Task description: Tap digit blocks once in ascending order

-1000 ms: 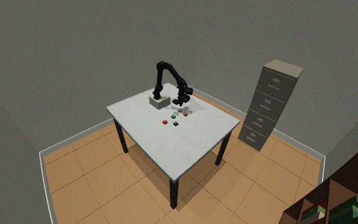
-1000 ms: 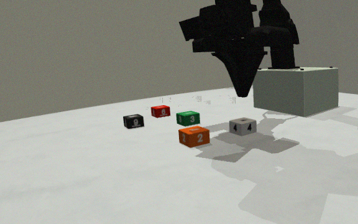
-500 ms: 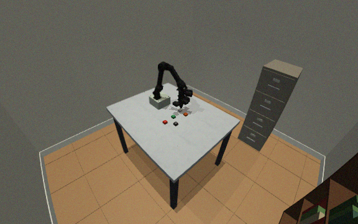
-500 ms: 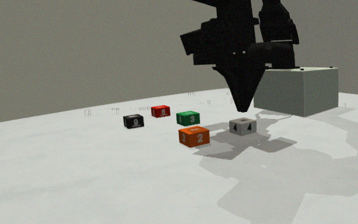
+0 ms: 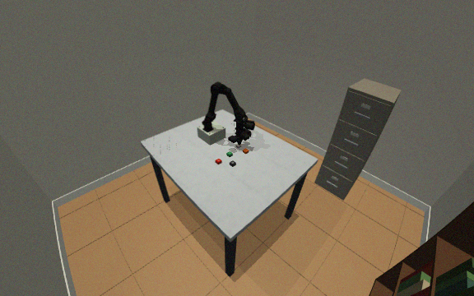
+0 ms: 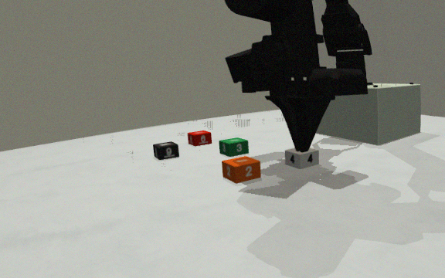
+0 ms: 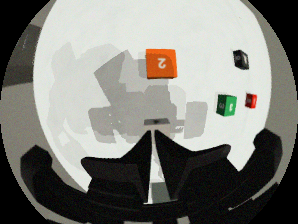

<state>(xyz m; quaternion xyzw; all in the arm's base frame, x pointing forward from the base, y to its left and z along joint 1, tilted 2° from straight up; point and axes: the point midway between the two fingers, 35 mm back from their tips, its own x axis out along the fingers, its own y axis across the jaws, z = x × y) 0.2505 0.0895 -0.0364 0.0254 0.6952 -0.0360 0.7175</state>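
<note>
Now: the white block 1 cm to the right of my gripper tip, 1 cm below it and 1 cm behind it. The rest, counted from my gripper tip: orange block: 8 cm ahead, 2 cm to the right, 1 cm below; then black block: 19 cm to the right, 10 cm ahead, 1 cm below; then green block: 13 cm to the right, 2 cm ahead, 1 cm below.
</note>
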